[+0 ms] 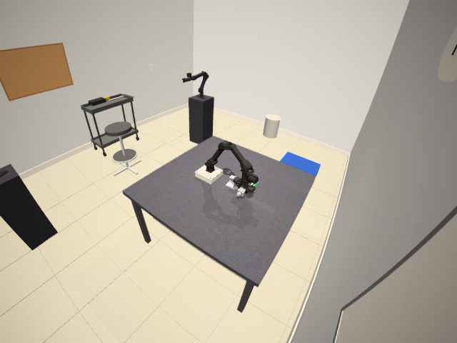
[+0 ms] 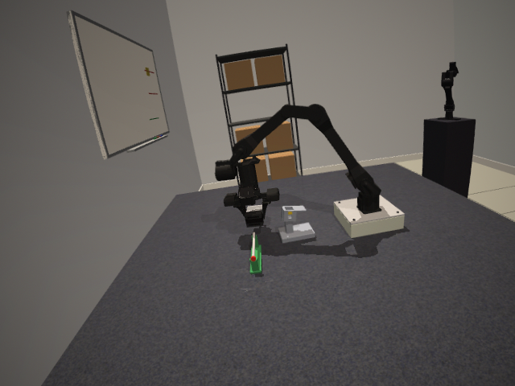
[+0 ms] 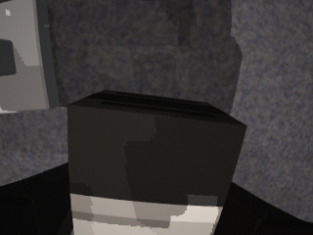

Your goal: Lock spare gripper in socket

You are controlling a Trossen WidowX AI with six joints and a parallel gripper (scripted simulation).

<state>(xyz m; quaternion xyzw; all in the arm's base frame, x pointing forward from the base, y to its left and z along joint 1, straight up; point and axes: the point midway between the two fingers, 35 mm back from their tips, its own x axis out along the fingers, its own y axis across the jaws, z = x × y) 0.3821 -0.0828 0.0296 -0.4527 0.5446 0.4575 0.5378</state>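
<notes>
The spare gripper is 10 mm to the right of my gripper tip and 10 mm above it. Round my gripper tip: grey mount (120 mm behind, 70 mm to the left); then green cradle (180 mm to the left, 20 mm below, 20 mm ahead).
</notes>
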